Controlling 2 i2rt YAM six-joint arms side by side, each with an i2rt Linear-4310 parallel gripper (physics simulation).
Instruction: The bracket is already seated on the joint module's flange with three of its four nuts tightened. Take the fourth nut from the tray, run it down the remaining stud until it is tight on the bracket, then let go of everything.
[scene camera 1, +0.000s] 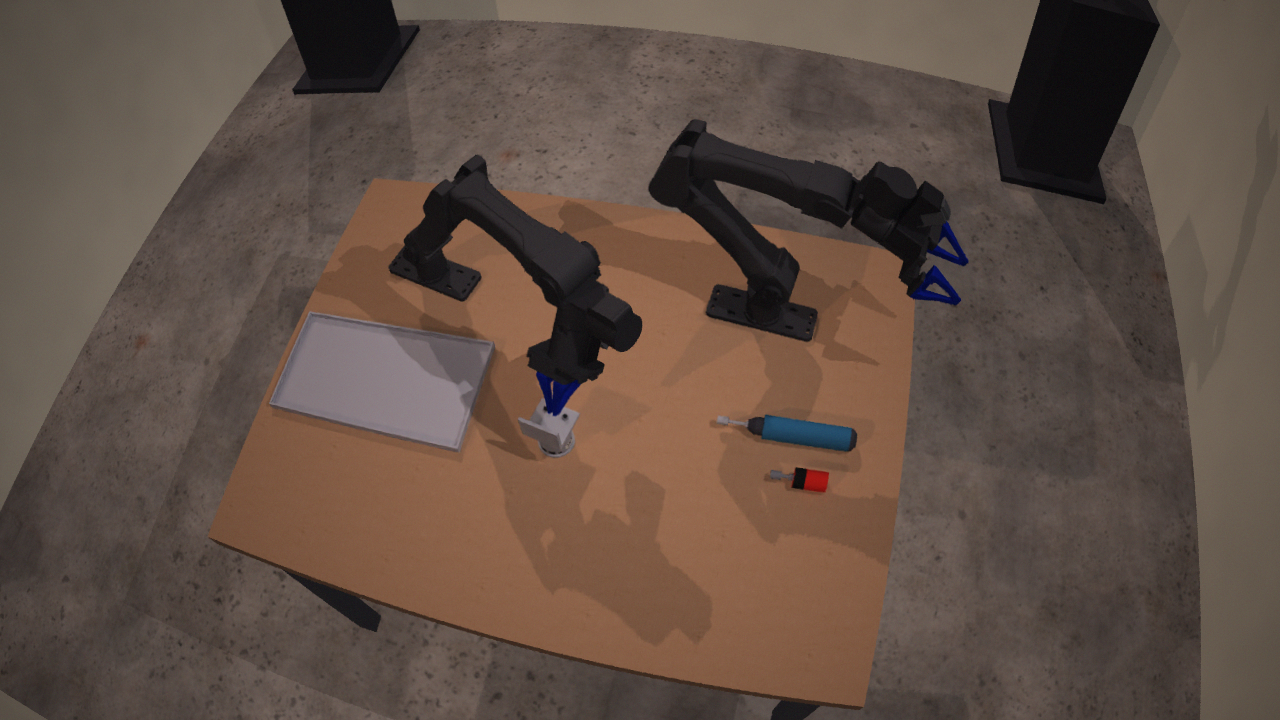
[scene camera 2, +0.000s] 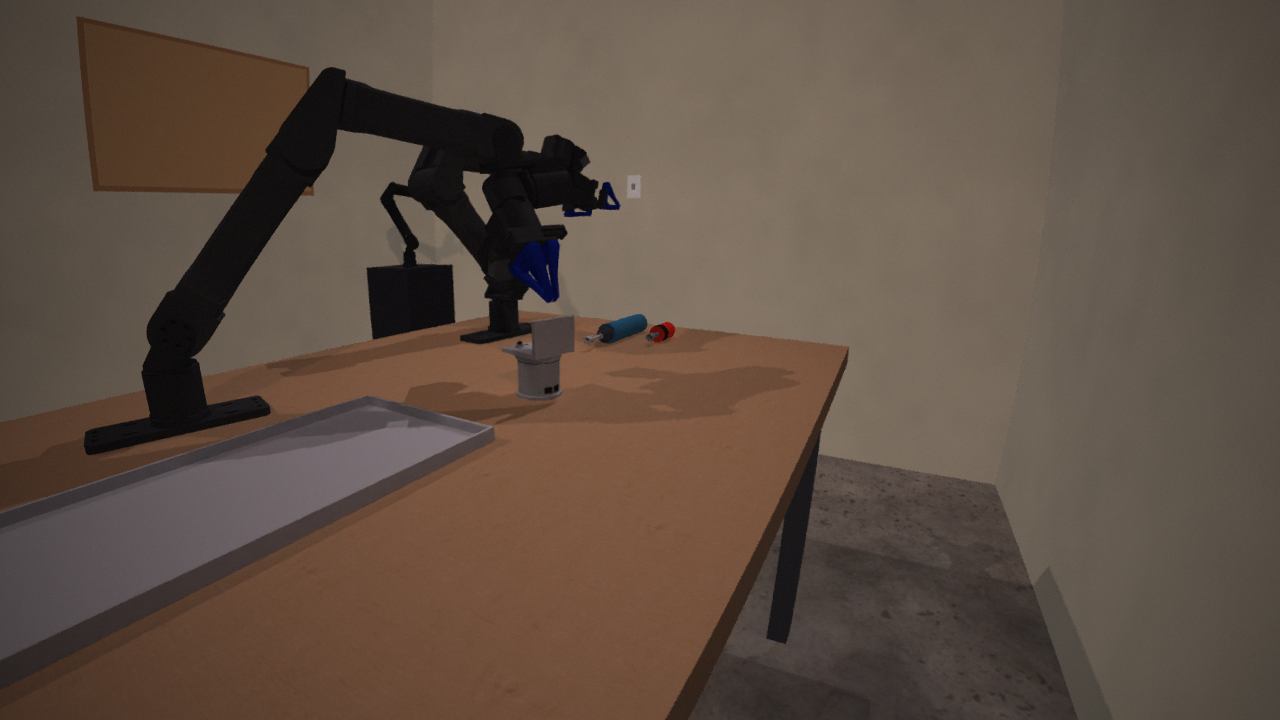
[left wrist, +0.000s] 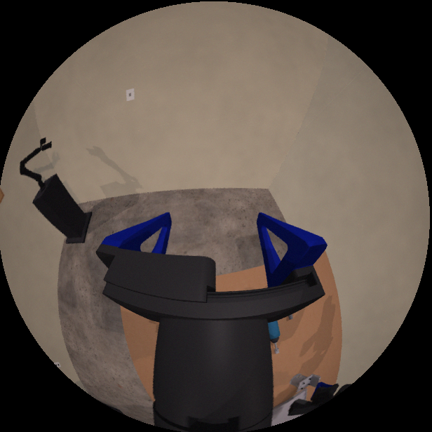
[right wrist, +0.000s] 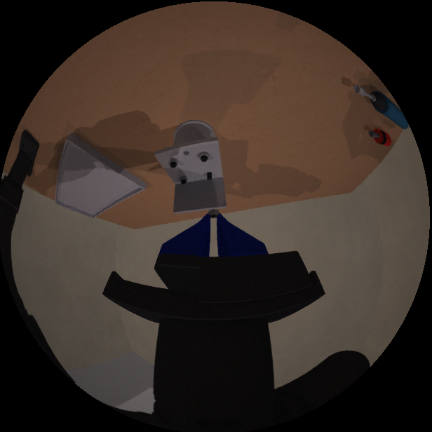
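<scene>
The left gripper is out of frame in the right wrist view, whereas scene camera 1, scene camera 2 (605, 210) and the left wrist view show it. On the left gripper, (left wrist: 187, 278) and (scene camera 1: 933, 236) are one and the same spot.
</scene>
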